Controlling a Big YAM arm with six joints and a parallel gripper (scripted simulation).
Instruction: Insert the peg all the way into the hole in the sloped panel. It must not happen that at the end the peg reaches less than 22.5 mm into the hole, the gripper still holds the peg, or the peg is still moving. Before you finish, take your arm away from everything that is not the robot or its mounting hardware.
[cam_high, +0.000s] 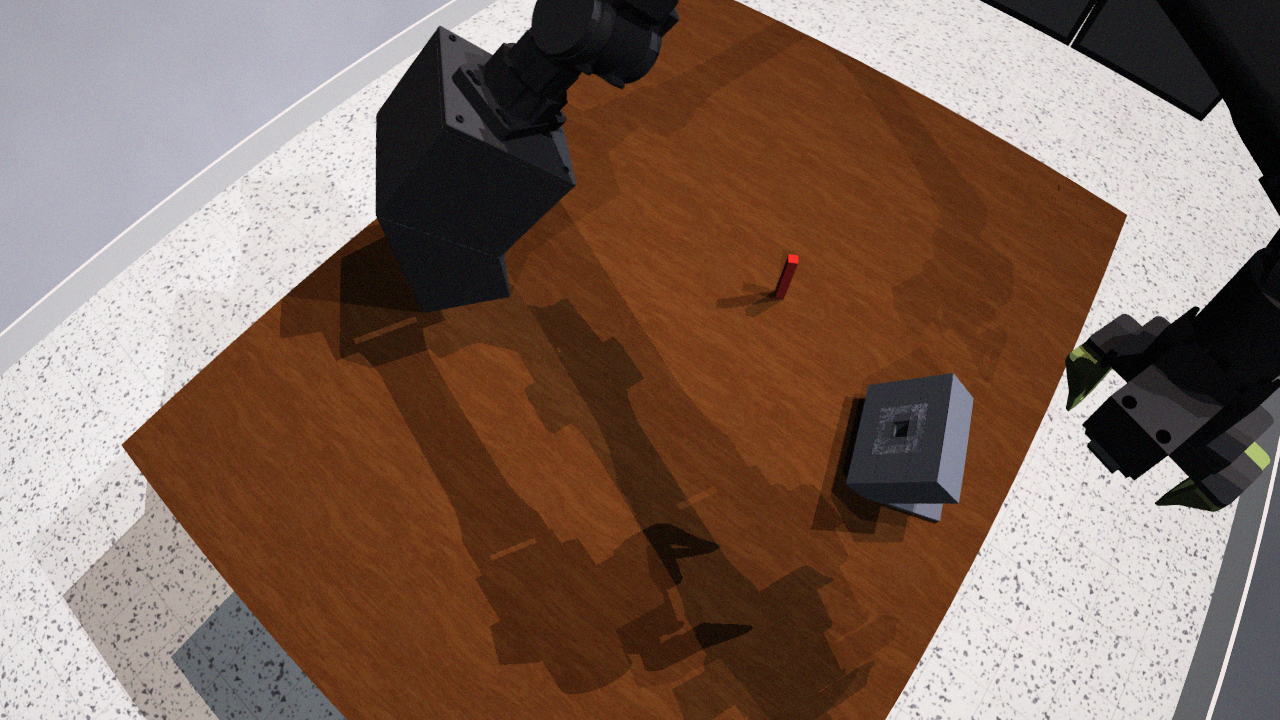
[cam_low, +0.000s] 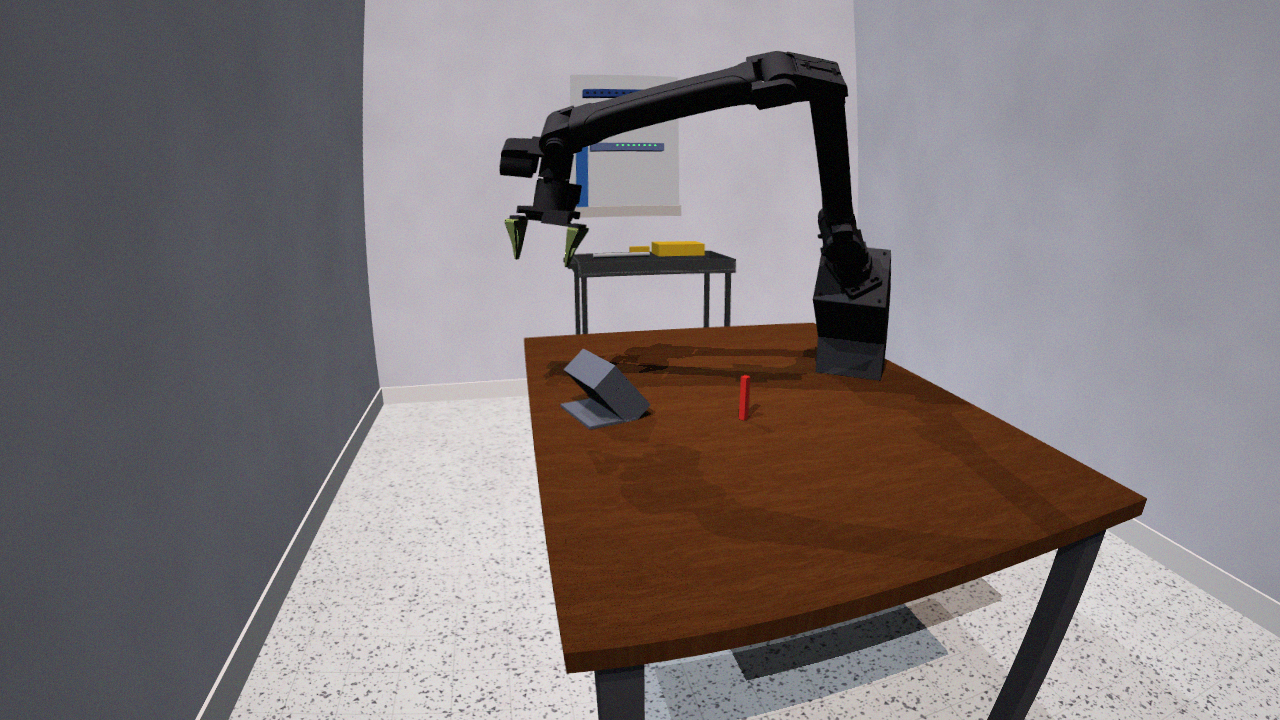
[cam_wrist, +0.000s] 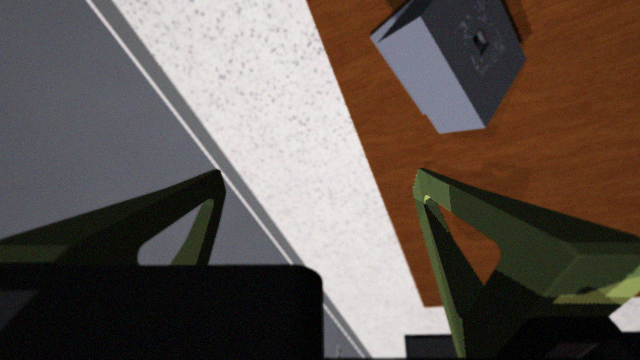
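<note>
Now: the red peg 360 mm behind my hand, 240 mm below it and 80 mm to the left of it.
</note>
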